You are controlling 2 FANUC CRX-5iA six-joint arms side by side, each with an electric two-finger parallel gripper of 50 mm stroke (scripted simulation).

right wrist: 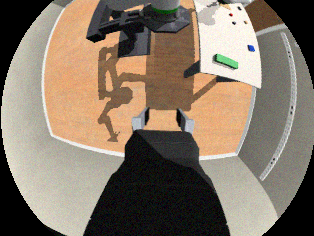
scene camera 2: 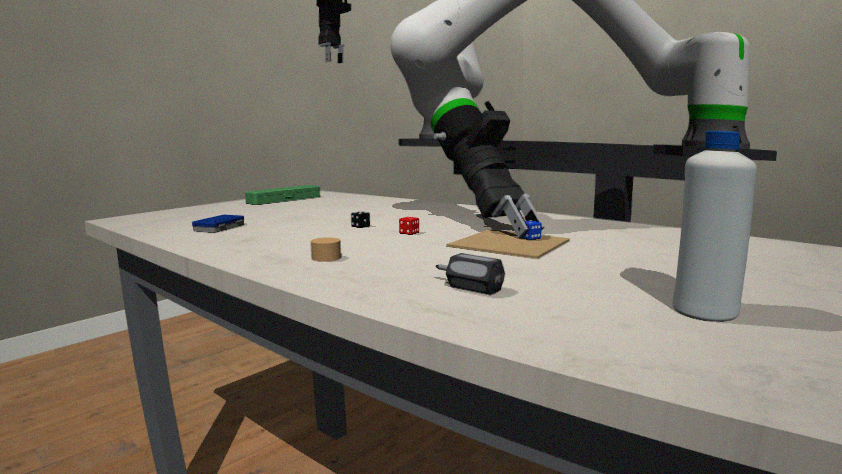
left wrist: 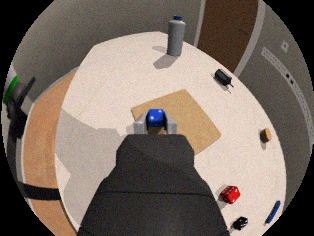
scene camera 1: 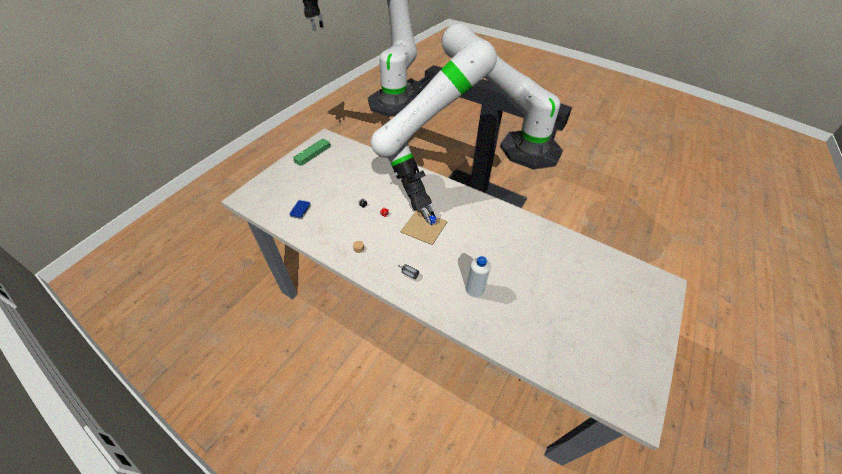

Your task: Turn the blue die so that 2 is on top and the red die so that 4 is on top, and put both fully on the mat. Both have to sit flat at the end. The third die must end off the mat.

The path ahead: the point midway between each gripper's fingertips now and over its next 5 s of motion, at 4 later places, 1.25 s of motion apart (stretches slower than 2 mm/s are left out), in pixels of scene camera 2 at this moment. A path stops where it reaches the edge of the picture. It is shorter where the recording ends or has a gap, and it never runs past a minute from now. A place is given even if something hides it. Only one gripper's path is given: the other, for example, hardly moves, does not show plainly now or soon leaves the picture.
The left gripper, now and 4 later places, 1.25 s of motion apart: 531,232; 533,187; 532,187; 489,184; 415,182
